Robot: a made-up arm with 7 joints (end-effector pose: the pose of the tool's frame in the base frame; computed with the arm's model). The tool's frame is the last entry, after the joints. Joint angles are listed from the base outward.
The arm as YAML. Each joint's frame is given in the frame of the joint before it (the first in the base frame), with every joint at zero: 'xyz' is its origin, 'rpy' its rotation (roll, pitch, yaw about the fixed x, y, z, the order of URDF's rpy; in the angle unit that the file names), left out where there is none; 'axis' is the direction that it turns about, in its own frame. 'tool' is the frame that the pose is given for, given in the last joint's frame.
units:
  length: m
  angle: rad
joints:
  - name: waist
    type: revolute
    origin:
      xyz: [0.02, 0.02, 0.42]
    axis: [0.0, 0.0, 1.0]
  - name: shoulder
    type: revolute
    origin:
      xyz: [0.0, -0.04, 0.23]
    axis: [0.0, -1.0, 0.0]
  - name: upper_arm
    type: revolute
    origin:
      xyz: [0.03, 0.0, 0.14]
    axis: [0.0, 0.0, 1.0]
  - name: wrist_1
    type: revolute
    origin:
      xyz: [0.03, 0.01, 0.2]
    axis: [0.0, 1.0, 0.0]
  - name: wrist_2
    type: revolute
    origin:
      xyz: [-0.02, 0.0, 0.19]
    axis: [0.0, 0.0, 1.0]
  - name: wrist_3
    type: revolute
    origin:
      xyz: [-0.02, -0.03, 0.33]
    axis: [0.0, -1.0, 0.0]
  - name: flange
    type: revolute
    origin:
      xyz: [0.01, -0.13, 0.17]
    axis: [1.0, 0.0, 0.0]
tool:
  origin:
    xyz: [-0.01, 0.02, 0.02]
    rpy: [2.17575, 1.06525, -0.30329]
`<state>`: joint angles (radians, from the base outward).
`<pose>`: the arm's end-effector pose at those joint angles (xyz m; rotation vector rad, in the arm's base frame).
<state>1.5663 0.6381 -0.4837 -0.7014 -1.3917 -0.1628 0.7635</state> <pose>-0.1798 -0.8293 0.9831 -1.6692 -0.9100 0.3570</pose>
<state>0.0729 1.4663 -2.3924 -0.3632 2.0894 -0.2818 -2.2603</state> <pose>-0.9416 -0.0969 0.9294 0.3463 -1.7671 -1.0281</pose>
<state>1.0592 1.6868 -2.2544 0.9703 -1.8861 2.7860 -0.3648</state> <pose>-0.0131 -0.6848 0.5499 1.3790 -0.9967 -1.2599</pose>
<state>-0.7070 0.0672 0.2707 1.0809 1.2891 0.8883 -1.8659</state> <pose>0.4727 -0.4055 1.2466 1.4803 -0.2391 -0.7988</pose>
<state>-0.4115 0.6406 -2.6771 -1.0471 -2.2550 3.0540 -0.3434</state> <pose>0.0542 -0.0049 1.2065 -2.5007 0.5225 -1.5075</pose>
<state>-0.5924 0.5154 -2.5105 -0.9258 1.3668 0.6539 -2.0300</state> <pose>0.0693 0.3541 1.4936 -1.4719 -1.6216 -1.4660</pose>
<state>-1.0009 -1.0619 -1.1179 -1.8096 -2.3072 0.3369 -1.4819</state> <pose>0.5228 0.2813 0.7837 0.7293 1.8774 0.4296</pose>
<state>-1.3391 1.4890 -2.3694 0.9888 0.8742 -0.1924 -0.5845</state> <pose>-0.5776 0.5806 0.2180 -2.2653 1.3517 -0.3802</pose>
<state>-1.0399 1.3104 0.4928 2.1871 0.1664 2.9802 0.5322</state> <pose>-0.0393 0.0827 1.0699 1.8059 -0.4522 0.6441</pose>
